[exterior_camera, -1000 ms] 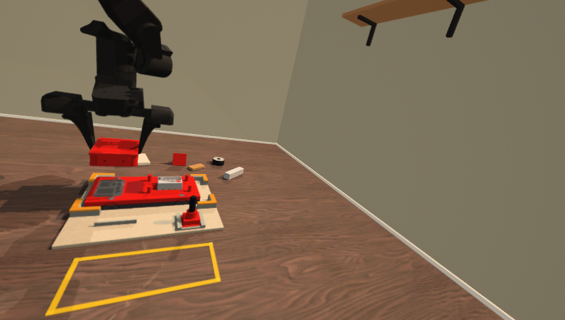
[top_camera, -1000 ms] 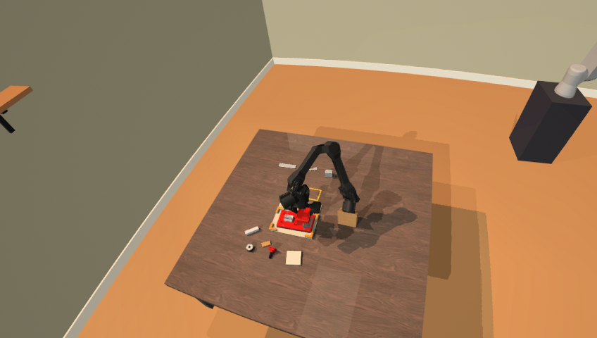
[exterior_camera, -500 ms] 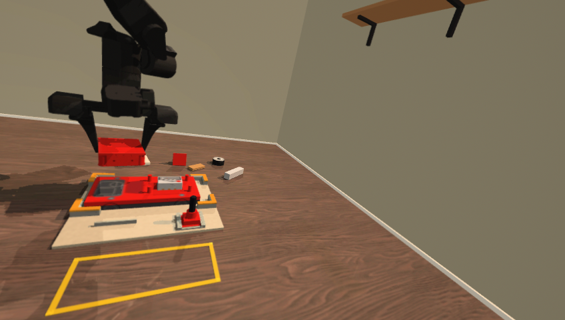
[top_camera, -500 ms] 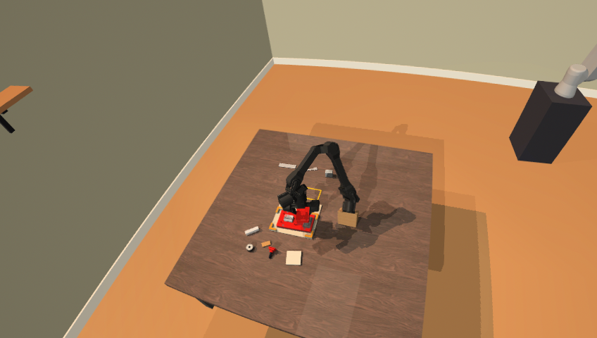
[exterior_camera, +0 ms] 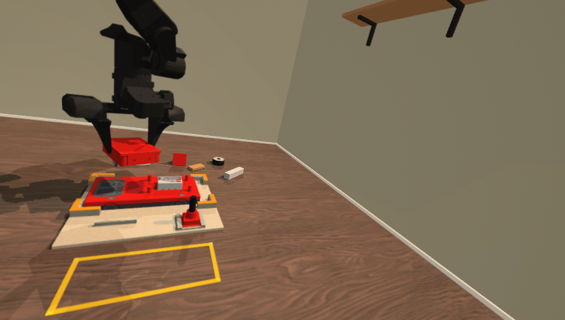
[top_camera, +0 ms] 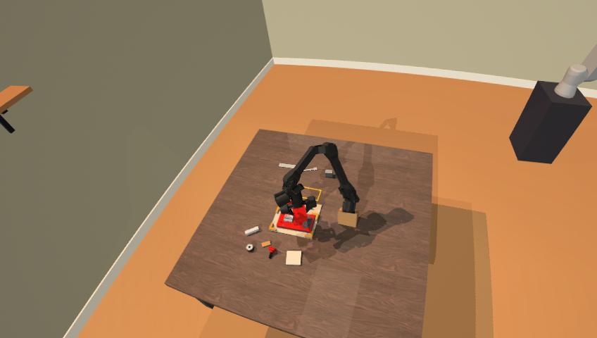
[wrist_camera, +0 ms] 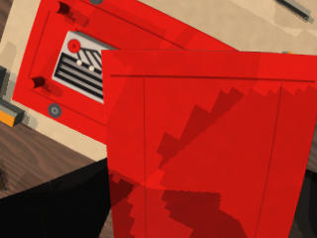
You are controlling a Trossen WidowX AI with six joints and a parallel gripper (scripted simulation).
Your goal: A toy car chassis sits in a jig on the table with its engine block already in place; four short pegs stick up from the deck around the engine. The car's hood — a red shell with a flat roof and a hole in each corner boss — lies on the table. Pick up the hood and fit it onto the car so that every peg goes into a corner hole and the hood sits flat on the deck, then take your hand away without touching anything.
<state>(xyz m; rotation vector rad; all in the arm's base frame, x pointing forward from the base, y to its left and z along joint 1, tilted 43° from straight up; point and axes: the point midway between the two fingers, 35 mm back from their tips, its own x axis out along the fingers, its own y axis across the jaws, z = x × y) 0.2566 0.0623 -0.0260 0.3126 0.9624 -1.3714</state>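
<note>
The grey engine block lies 8 cm below my gripper tip and 7 cm ahead of it. Round my gripper tip: tile: 21 cm to the left, 10 cm below, 1 cm behind; then tan jig: 9 cm below, 5 cm ahead, 2 cm to the right; then hood: 1 cm above.
</note>
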